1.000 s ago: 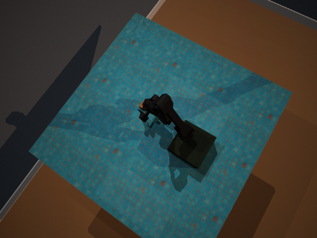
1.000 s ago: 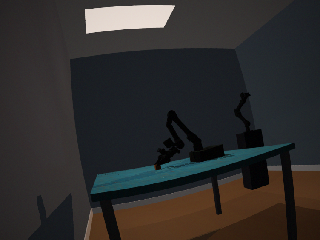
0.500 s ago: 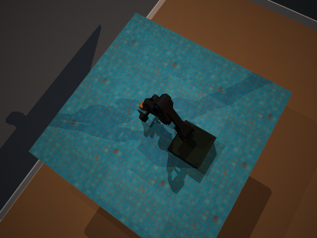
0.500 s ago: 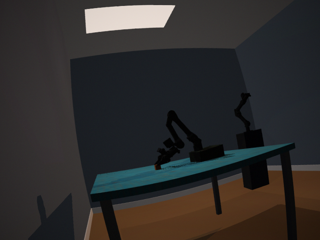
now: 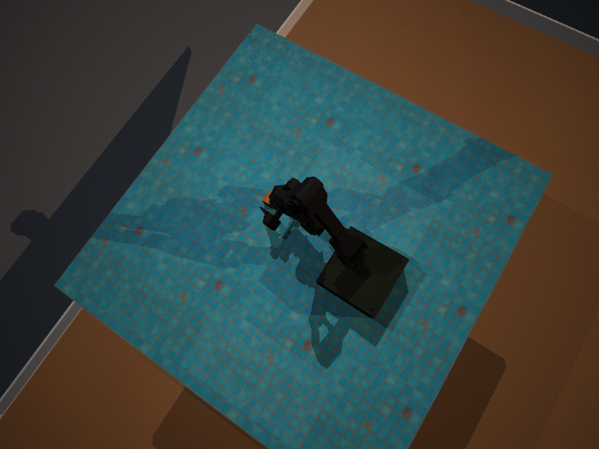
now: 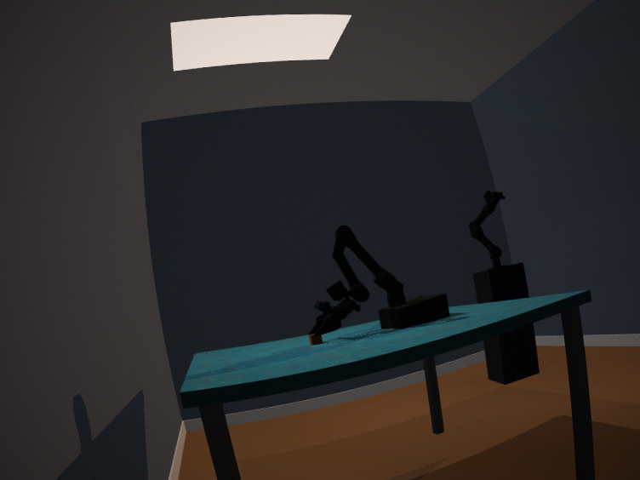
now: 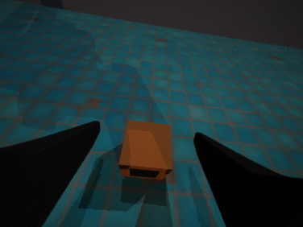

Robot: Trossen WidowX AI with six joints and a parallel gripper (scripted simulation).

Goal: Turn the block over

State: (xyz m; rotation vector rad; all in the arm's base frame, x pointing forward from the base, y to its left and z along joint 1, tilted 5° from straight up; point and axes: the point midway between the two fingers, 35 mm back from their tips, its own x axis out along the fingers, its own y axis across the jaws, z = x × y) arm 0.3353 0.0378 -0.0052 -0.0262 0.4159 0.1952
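Right now the orange block is 20 mm below my gripper tip and 20 mm behind it.
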